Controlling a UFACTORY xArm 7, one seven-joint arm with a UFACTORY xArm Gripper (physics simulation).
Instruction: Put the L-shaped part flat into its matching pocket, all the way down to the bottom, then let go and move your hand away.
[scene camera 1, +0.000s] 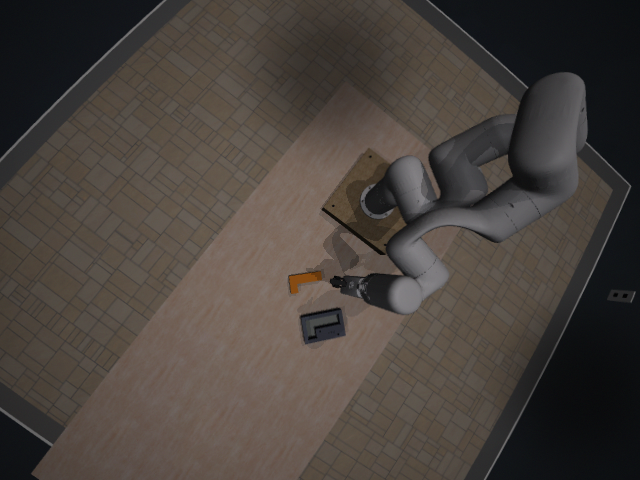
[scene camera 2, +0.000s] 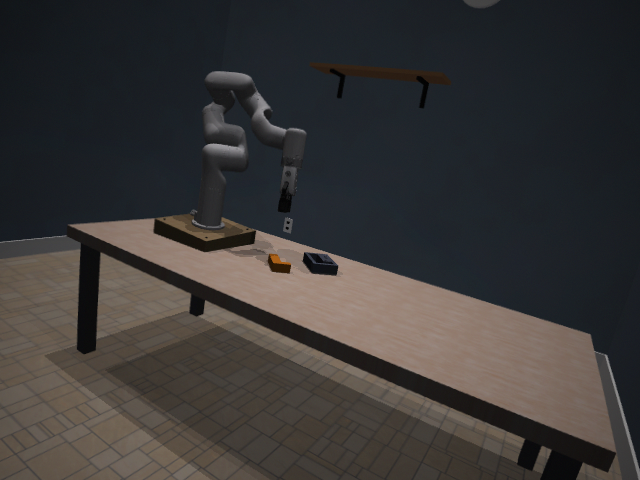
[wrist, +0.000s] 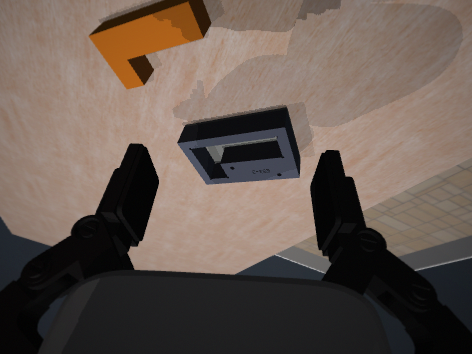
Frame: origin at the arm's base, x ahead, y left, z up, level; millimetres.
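Where they show: gripper, fingertip midpoint: (scene camera 2: 283, 212) (wrist: 233, 165); arm's base, link origin: (scene camera 1: 377, 201) (scene camera 2: 208, 225).
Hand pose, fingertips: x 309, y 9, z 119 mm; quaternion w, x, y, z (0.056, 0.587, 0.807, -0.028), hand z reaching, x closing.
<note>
Each offset is from my fingertips to the top centre of the thing. Level surfaces: height alone.
The orange L-shaped part @(dx +57, dy -94, dz -145 mm) (scene camera 1: 306, 278) (scene camera 2: 279, 265) (wrist: 142, 34) lies flat on the table, at the upper left in the wrist view. The dark blue-grey block @(dx +160, dy +29, dz -138 mm) (scene camera 1: 331, 332) (scene camera 2: 323, 268) (wrist: 245, 172) with the L-shaped pocket sits a short way from it, apart from it. Its pocket is empty, with a pale floor partly showing. The part and the pocket are turned about the same way. My gripper (scene camera 1: 337, 282) (scene camera 2: 284, 210) (wrist: 233, 165) is open and empty, well above the table. In the wrist view the pocket block appears between and beyond the fingertips, with the part farther up.
The pale wooden table @(dz -175 mm) (scene camera 1: 217, 361) (scene camera 2: 439, 330) carries the arm's brown base board (scene camera 1: 345, 193) (scene camera 2: 227, 240). A wall shelf (scene camera 2: 382, 73) hangs high behind the table. The arm's shadow falls around the part and the block.
</note>
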